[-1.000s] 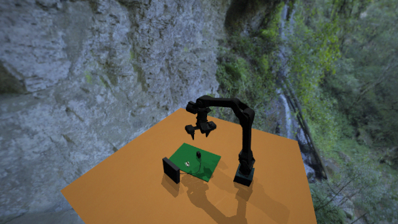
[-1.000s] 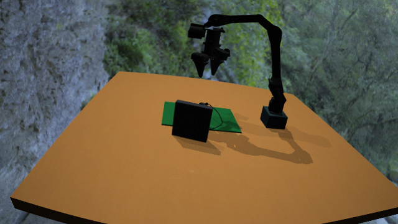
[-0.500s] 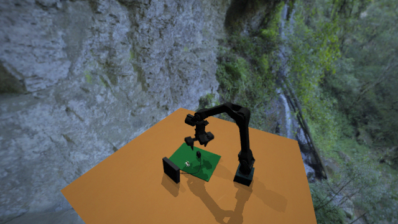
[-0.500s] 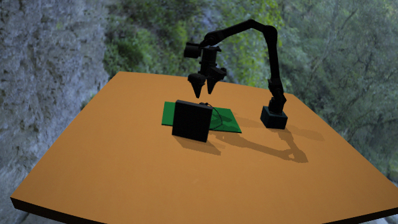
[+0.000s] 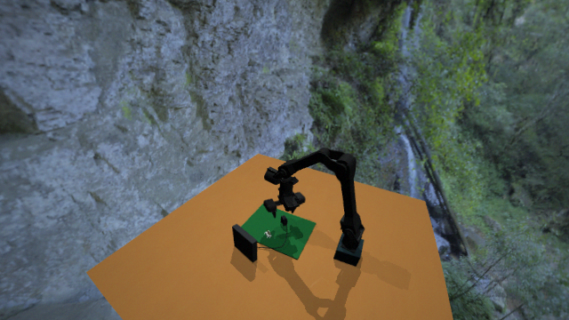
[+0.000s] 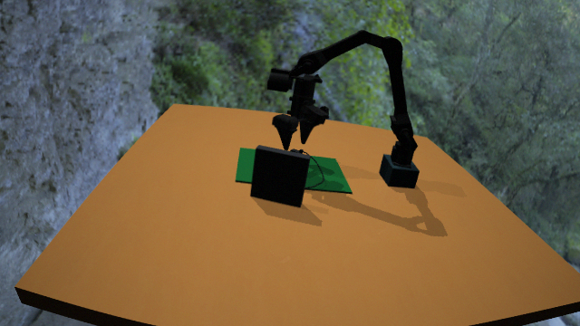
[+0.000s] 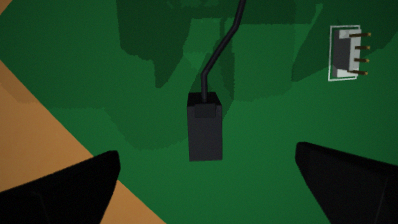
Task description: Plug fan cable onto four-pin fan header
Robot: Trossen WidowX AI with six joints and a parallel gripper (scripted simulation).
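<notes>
Now: the black plug 1 cm behind my gripper tip and 3 cm below it. The rest, counted from my gripper tip: white four-pin fan header (11 cm to the left, 5 cm below); black fan (1 cm ahead, 23 cm to the left, 1 cm above); green board (4 cm to the left, 7 cm below).
</notes>
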